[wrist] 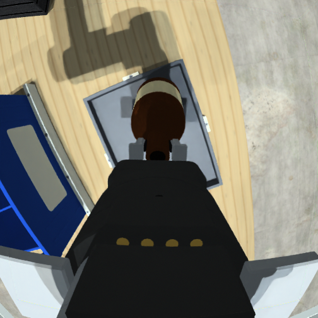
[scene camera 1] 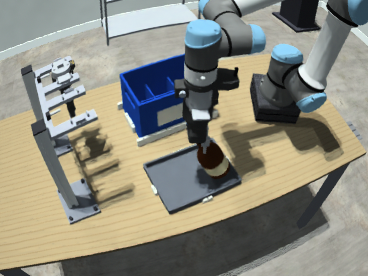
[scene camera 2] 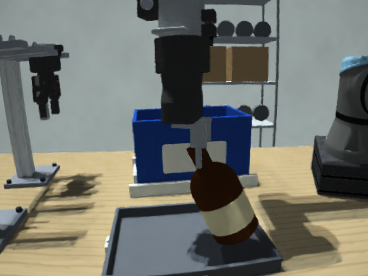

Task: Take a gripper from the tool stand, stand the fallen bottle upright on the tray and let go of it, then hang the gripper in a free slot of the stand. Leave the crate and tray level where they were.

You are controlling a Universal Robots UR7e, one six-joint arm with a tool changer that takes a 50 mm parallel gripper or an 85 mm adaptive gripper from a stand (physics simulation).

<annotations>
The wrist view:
grey tray: 110,109
brown bottle: 157,115
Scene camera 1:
grey tray: 180,180
blue crate: 148,96
brown bottle: 215,163
tool stand: 76,198
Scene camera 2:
blue crate: 160,151
brown bottle: 216,189
</annotations>
